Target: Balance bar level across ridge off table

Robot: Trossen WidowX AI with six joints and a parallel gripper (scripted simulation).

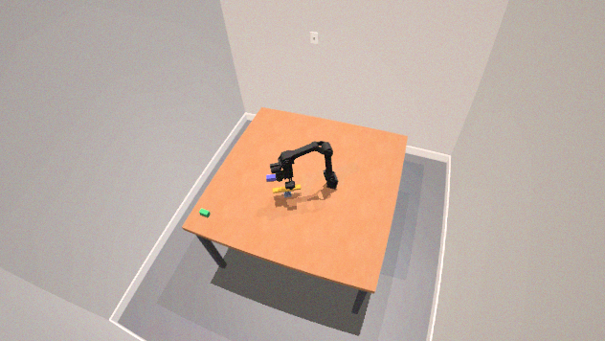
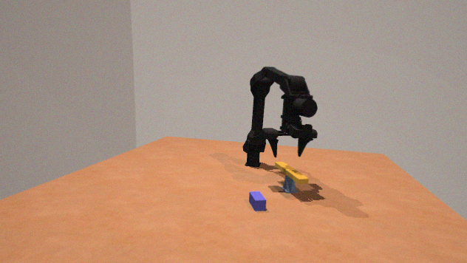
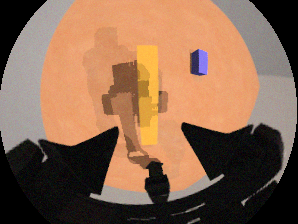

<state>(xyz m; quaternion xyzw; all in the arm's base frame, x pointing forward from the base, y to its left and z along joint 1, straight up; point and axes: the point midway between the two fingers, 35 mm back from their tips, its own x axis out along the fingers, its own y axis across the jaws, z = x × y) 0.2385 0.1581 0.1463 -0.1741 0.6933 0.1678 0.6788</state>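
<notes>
Now: gripper tip 30 mm short of the yellow bar, 10 mm to the right of it and 40 mm above it. Also, from my gripper tip: green block 500 mm ahead, 340 mm to the left, 100 mm below; then purple block 190 mm ahead, 80 mm to the right, 100 mm below.
</notes>
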